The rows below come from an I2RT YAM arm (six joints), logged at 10 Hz.
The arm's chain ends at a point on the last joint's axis. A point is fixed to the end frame.
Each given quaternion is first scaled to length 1.
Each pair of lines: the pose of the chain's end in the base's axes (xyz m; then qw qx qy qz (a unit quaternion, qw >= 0)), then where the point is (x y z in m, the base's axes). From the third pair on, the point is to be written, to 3 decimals.
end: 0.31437 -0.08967 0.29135 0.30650 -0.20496 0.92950 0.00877
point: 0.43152 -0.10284 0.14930
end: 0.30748 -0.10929 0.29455 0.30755 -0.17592 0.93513 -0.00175
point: 0.42389 -0.13000 0.15279
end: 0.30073 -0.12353 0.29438 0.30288 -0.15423 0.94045 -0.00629
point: 0.415 -0.149 0.151
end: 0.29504 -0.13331 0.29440 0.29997 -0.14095 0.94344 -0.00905
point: 0.407 -0.162 0.151
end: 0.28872 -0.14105 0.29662 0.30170 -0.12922 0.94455 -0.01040
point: 0.401 -0.171 0.153
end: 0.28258 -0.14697 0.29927 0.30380 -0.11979 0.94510 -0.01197
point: 0.395 -0.179 0.156
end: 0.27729 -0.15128 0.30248 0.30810 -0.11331 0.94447 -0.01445
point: 0.390 -0.185 0.160
